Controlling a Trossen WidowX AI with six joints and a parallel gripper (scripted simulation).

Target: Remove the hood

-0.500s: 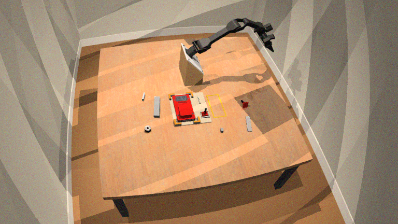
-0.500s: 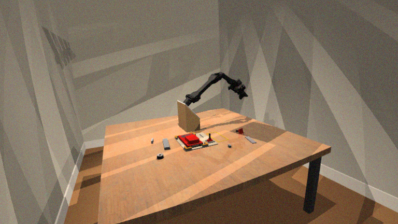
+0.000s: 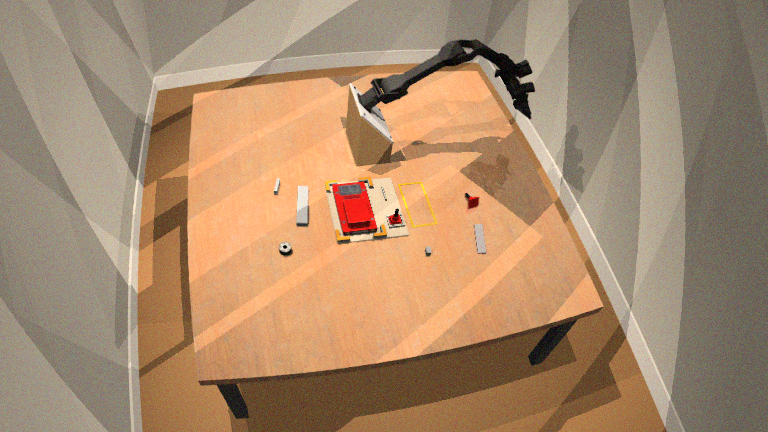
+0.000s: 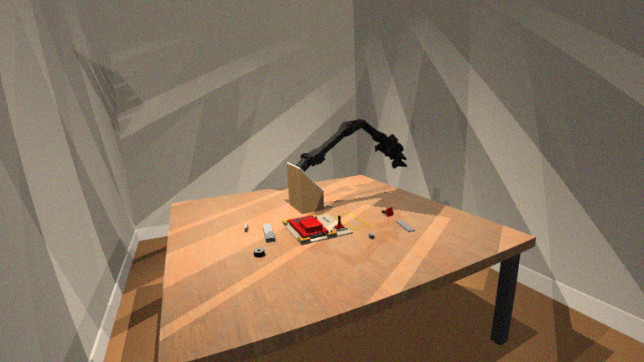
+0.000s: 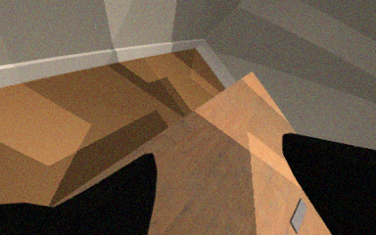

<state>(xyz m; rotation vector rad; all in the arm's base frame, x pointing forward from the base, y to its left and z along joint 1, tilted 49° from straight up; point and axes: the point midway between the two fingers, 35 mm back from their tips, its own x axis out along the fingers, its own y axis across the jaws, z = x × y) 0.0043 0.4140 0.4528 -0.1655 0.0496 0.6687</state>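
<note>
My gripper tip is now 31 cm short of the red hood, 67 cm to the left of it and 14 cm above it. From my gripper tip the other things lie so: wheel (42 cm ahead, 90 cm to the right, 17 cm below).
</note>
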